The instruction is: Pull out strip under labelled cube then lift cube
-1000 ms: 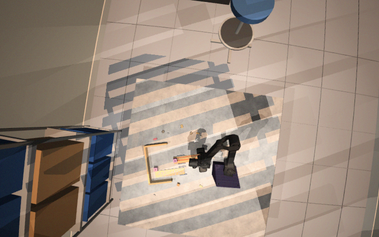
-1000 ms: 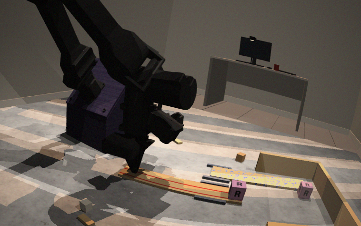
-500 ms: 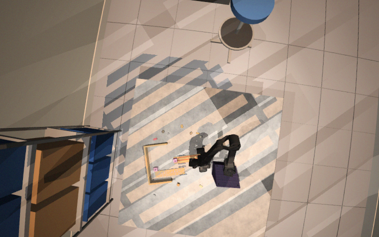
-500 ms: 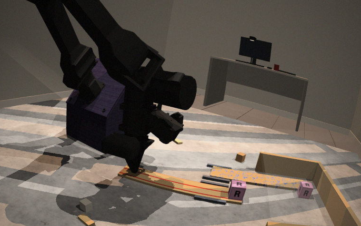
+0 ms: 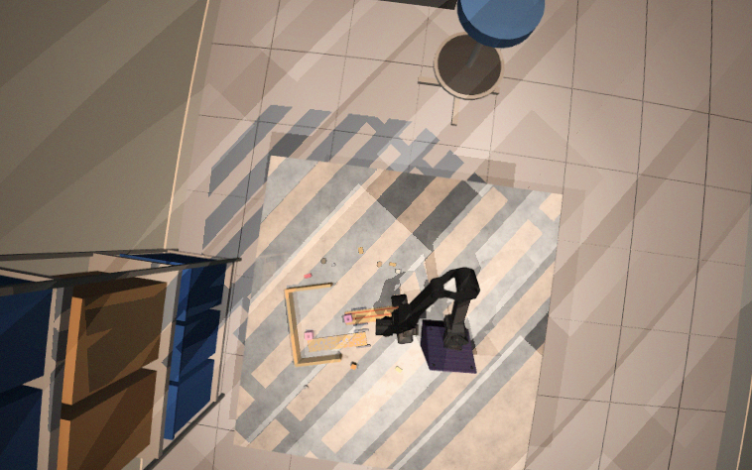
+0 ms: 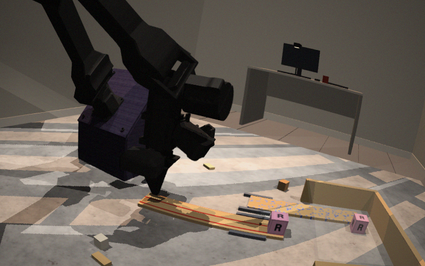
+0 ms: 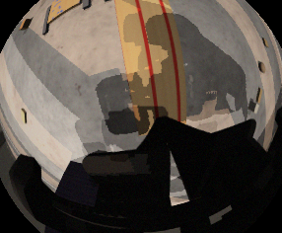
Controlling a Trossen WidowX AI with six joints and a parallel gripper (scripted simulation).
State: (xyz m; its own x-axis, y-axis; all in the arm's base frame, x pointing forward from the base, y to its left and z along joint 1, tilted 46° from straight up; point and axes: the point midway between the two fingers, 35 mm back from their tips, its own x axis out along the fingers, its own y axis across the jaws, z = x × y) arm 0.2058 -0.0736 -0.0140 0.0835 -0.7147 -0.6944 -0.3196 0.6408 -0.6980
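My gripper tip is now 10 cm short of the red-lined strip, 3 cm to the right of it and 2 cm above it.
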